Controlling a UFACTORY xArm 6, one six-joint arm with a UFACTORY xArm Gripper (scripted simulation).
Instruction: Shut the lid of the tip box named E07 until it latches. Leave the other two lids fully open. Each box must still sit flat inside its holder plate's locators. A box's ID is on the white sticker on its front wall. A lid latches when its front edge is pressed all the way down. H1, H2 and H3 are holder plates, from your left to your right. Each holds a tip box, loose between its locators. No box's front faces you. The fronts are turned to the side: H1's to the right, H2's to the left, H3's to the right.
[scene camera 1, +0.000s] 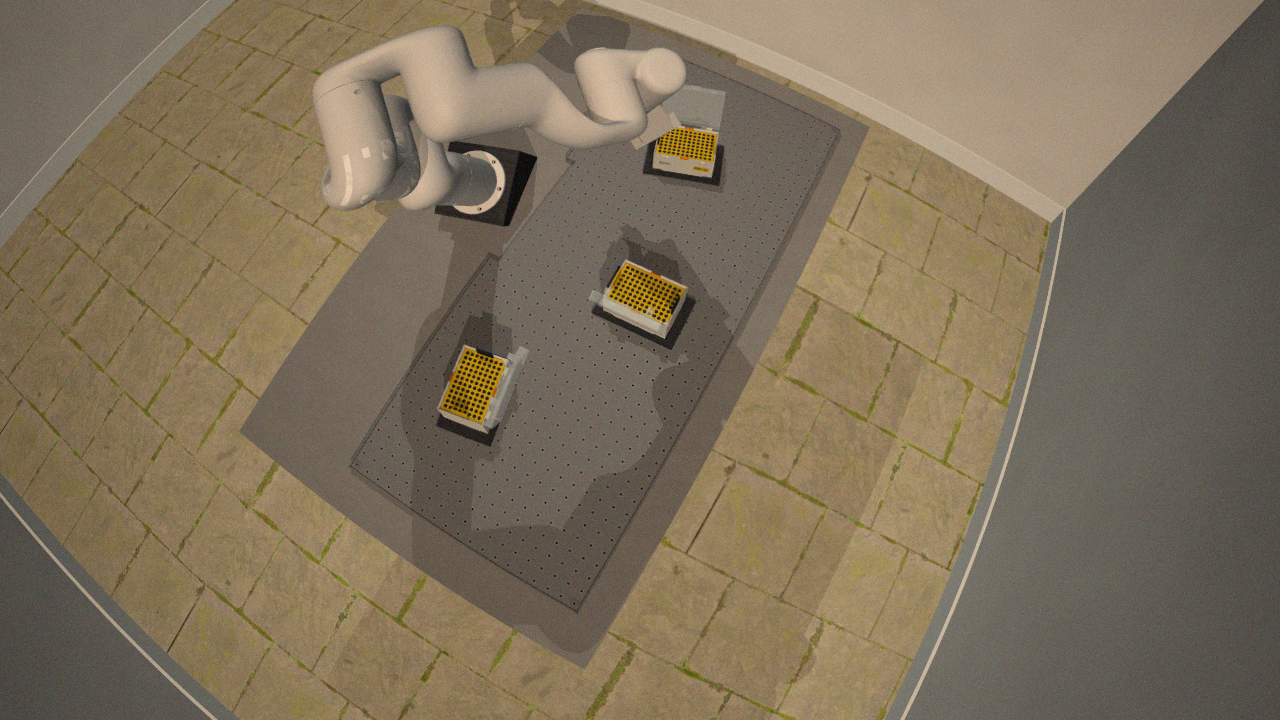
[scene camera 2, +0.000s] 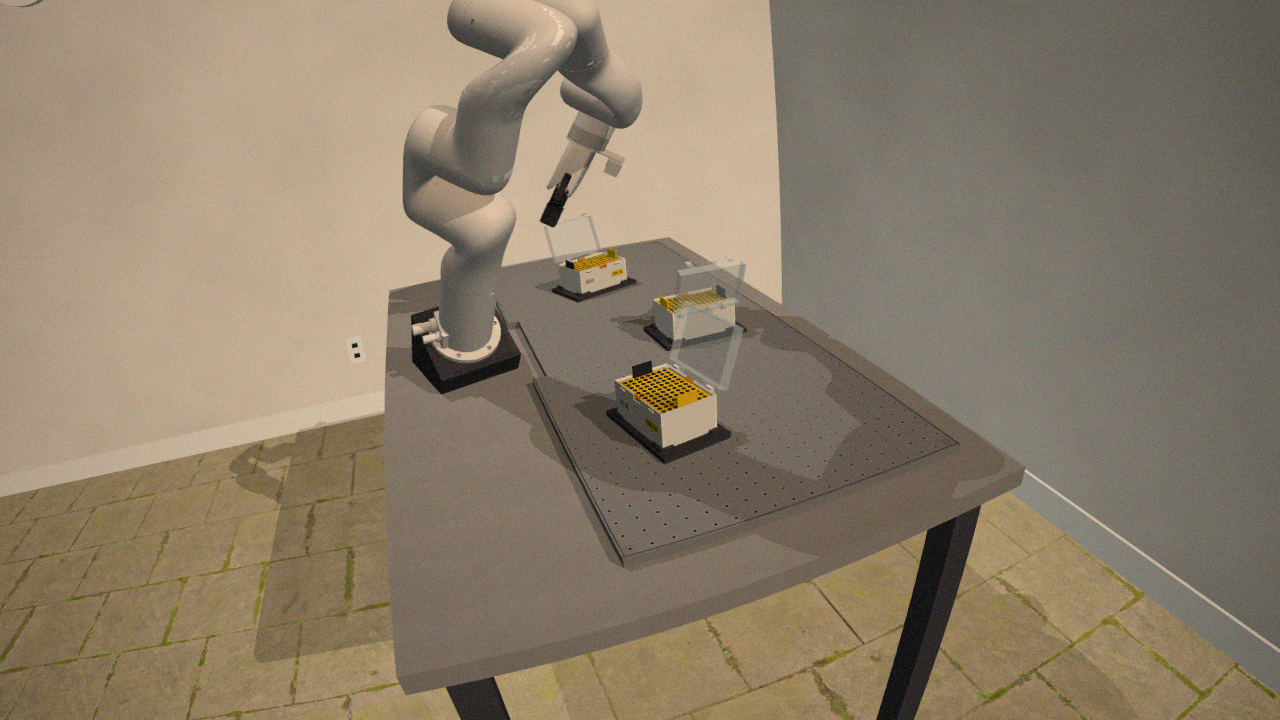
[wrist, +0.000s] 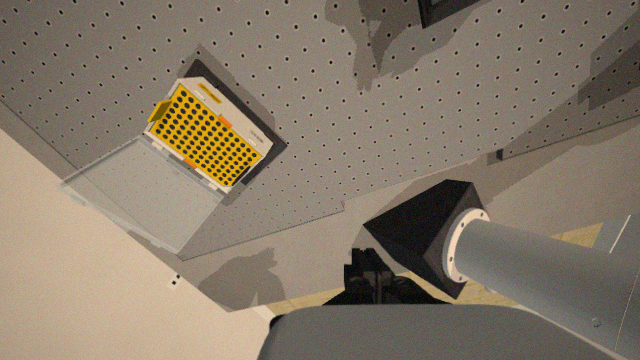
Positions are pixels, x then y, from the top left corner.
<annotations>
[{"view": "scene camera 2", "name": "my gripper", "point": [547, 223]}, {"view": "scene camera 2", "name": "tip box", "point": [605, 275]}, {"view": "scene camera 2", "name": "lid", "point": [716, 285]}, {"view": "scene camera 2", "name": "lid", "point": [700, 343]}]
</annotations>
